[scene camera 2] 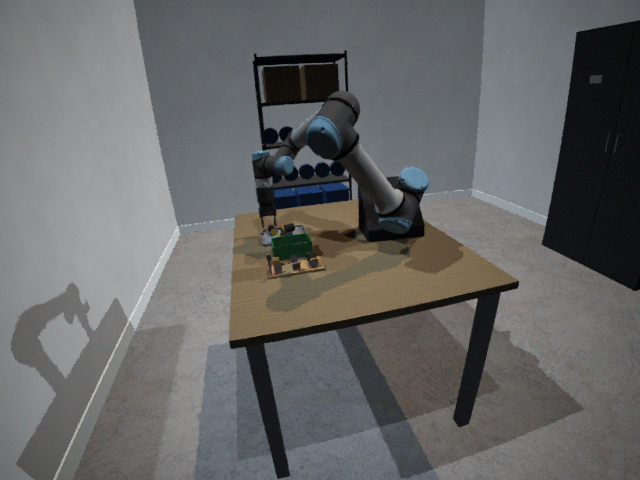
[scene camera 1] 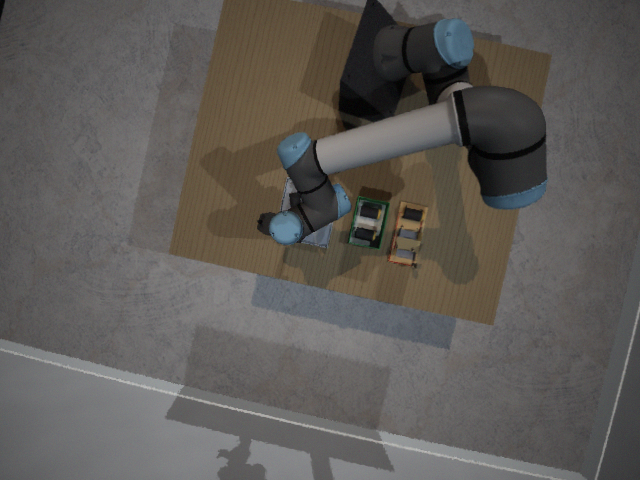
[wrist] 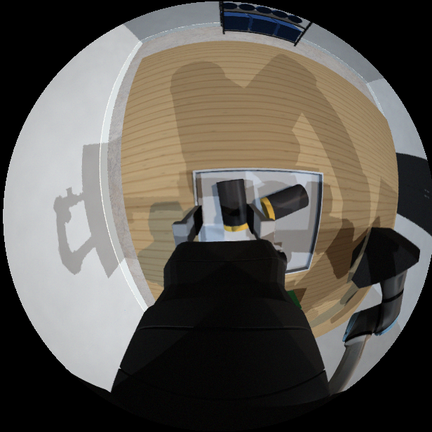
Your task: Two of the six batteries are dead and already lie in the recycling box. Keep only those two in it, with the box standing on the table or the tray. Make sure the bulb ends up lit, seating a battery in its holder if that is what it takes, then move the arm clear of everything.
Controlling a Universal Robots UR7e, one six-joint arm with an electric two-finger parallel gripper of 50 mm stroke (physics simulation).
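Frame: origin at the arm's base, x left, y back, z up, level; centimetres.
Seen in the pictures: gripper, between the fingertips: (scene camera 2: 269, 226); arm's base, origin of its link: (scene camera 1: 390, 54).
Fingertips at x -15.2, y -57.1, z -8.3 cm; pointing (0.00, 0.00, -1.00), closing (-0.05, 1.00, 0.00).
Note:
Offsets run from my fingertips to a thing's middle. "pt": to the spot under its first point. Level surfaces: height alone.
My gripper (scene camera 2: 268, 223) (wrist: 223, 213) is open and points down over the grey tray @(pt dx +8.9, dy -1.0, dz -4.1 cm) (scene camera 1: 317, 238) (scene camera 2: 266, 239) (wrist: 300, 237). In the wrist view, a black battery with a yellow end (wrist: 231, 197) lies between and beyond the fingertips, not gripped. A second battery (wrist: 287, 201) lies slanted to its right, and part of a third dark one (wrist: 282, 257) shows beside the gripper body. The green recycling box @(dx +23.3, dy +8.2, dz -1.4 cm) (scene camera 1: 385, 222) (scene camera 2: 291, 248) stands on the table with two batteries @(dx +23.1, dy +11.8, dz -2.4 cm) (scene camera 1: 369, 210) @(dx +23.5, dy +4.6, dz -2.4 cm) (scene camera 1: 364, 234) in it. The orange-tan holder @(dx +36.9, dy +8.3, dz +0.2 cm) (scene camera 1: 408, 243) has a battery @(dx +36.5, dy +14.7, dz -1.5 cm) (scene camera 1: 413, 214) (scene camera 2: 311, 259) at one end. Whether a bulb is lit cannot be told.
The wooden table @(dz -4.4 cm) (scene camera 1: 248, 77) (scene camera 2: 361, 289) bears everything. The box stands between tray and holder. The robot's black base (scene camera 1: 361, 77) (scene camera 2: 367, 222) stands at the table's far side in scene camera 1. A shelf rack (scene camera 2: 299, 59) and black cabinet (scene camera 2: 594, 155) stand away from the table.

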